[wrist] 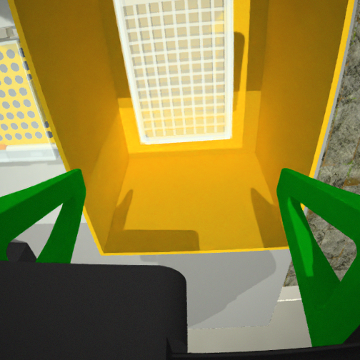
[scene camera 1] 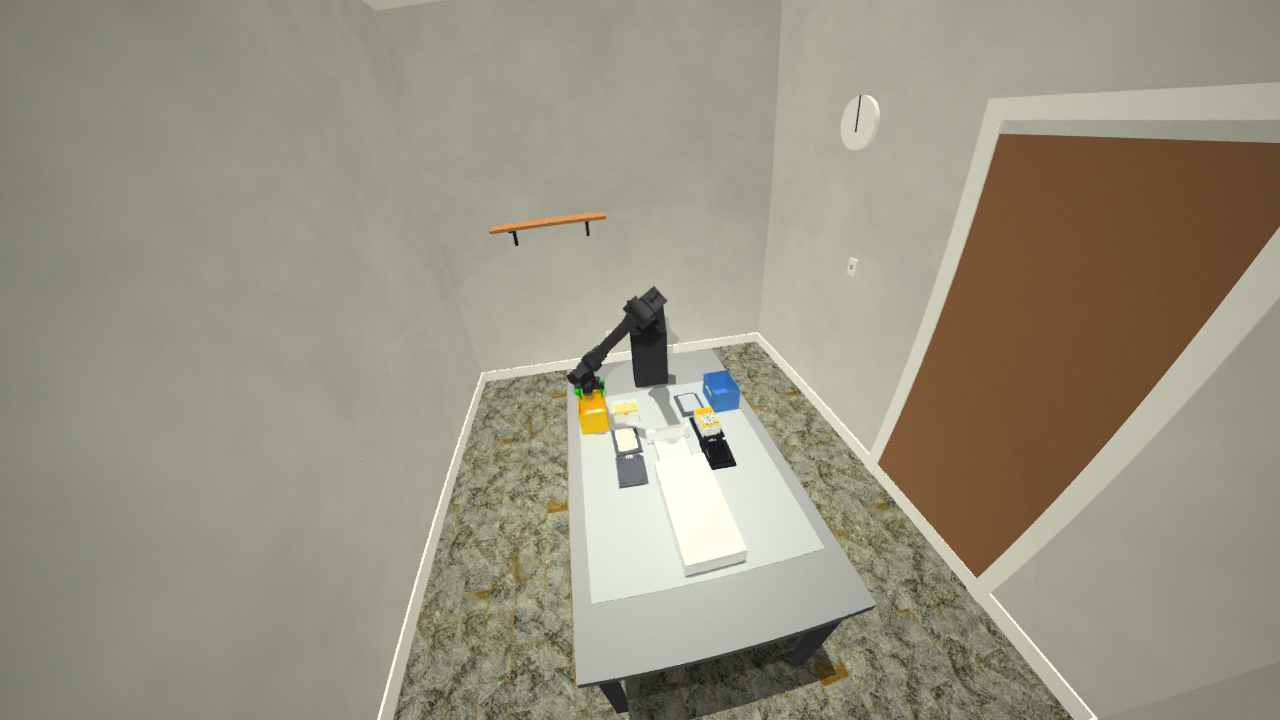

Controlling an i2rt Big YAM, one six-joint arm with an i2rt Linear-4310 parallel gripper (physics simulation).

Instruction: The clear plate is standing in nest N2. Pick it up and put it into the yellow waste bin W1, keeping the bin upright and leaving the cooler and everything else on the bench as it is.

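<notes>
The clear plate, a see-through tray with a white grid, is inside the yellow bin and apart from the fingers. Its far end is cut off by the top edge of the wrist view. The bin stands upright at the left edge of the bench. My gripper is open and empty, its green fingertips wide apart above the near end of the bin. In the scene view the plate inside the bin is too small to make out clearly.
A yellow-topped box stands close beside the bin. Dark nests, a box with a yellow-rimmed top, a blue bin and a long white block are on the bench.
</notes>
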